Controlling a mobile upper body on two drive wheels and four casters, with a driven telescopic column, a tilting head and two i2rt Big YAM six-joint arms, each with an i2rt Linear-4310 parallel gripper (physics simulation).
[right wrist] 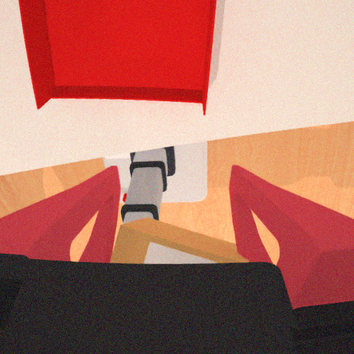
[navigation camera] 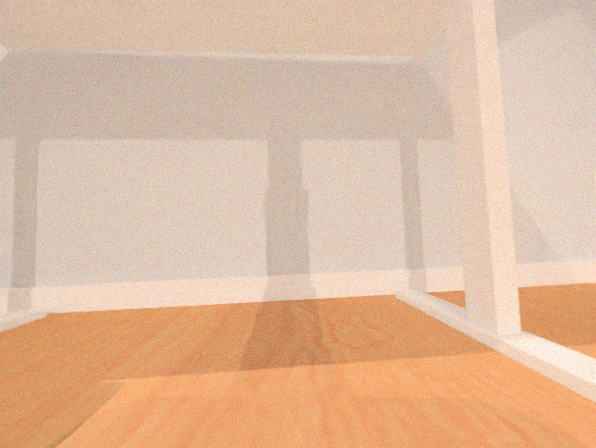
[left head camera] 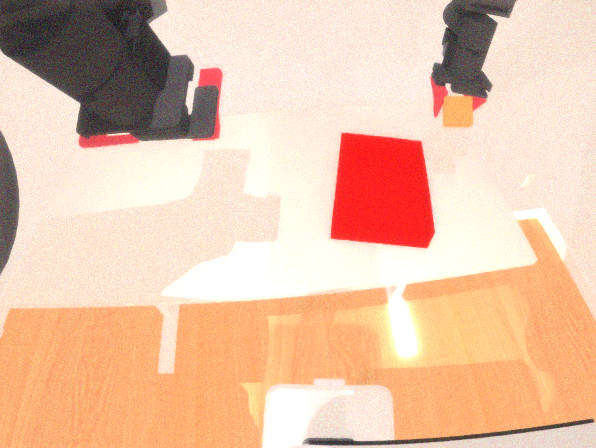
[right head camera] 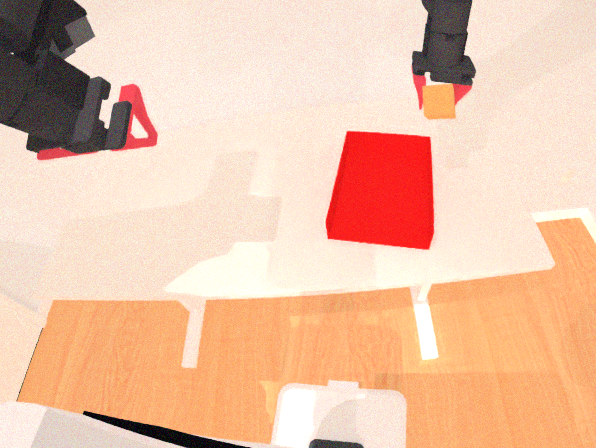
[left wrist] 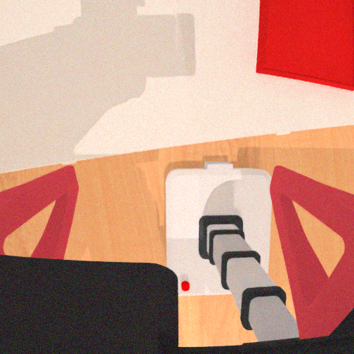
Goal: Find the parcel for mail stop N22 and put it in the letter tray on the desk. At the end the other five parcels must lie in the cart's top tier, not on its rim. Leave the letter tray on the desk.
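Places are measured from the left arm's base along level axes (x back, y left, z down), in metres.
Pixels of known places: left gripper, fingertip midpoint: [left head camera: 176, 134] [right head camera: 125, 143].
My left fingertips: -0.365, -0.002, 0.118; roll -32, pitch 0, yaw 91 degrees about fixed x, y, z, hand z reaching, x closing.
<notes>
Behind a point stands the place of what it marks, as x, y, z.
The red letter tray [left head camera: 382, 190] @[-0.742, -0.348, 0.605] [right head camera: 382, 190] @[-0.737, -0.335, 0.606] [left wrist: 310, 40] [right wrist: 127, 45] lies on the white desk [left head camera: 310, 265] @[-0.491, -0.143, 0.608] [right head camera: 320, 265] @[-0.493, -0.181, 0.608] [left wrist: 215, 110] [right wrist: 280, 90]. My right gripper [left head camera: 459, 100] [right head camera: 441, 92] [right wrist: 174, 176] is shut on an orange-brown parcel [left head camera: 458, 111] @[-0.574, -0.408, 0.216] [right head camera: 439, 101] @[-0.573, -0.410, 0.216] [right wrist: 180, 236]; a white patch shows on it in the right wrist view, but no mail stop can be read. It is up beyond the tray's far right corner in the head views. My left gripper [left wrist: 173, 176] is open and empty, left of the tray in the head views. The cart does not show.
The robot's white base [left head camera: 330, 410] @[-0.214, -0.229, 1.298] [right head camera: 345, 415] @[-0.206, -0.247, 1.299] [left wrist: 185, 200] stands on the wooden floor [left head camera: 100, 380] @[-0.260, 0.980, 1.558] in front of the desk. Its telescopic column [left wrist: 240, 260] [right wrist: 145, 187] shows in the wrist views. A white desk leg [navigation camera: 492, 175] @[-0.822, -0.585, 1.218] with a foot bar [navigation camera: 560, 360] stands at the right in the navigation view.
</notes>
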